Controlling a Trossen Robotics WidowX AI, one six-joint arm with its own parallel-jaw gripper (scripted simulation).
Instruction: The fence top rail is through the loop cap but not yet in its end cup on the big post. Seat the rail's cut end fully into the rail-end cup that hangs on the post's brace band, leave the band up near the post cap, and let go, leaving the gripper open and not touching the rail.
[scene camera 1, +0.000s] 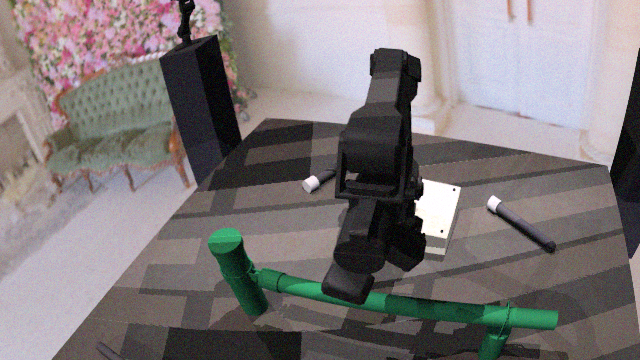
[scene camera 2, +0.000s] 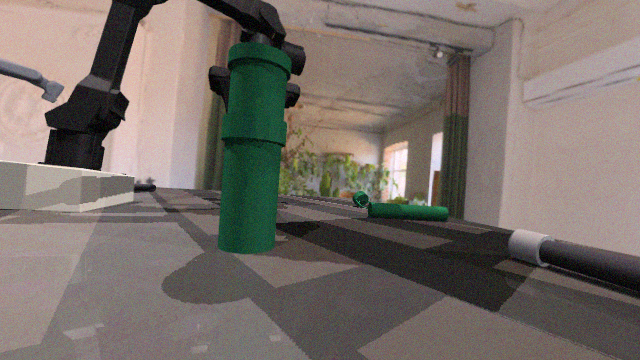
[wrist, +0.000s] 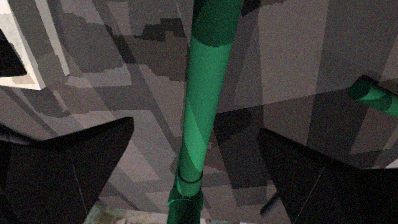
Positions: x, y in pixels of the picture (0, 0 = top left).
My gripper shows in scene camera 1 (357, 277), in scene camera 2 (251, 123) and in the wrist view (197, 128).
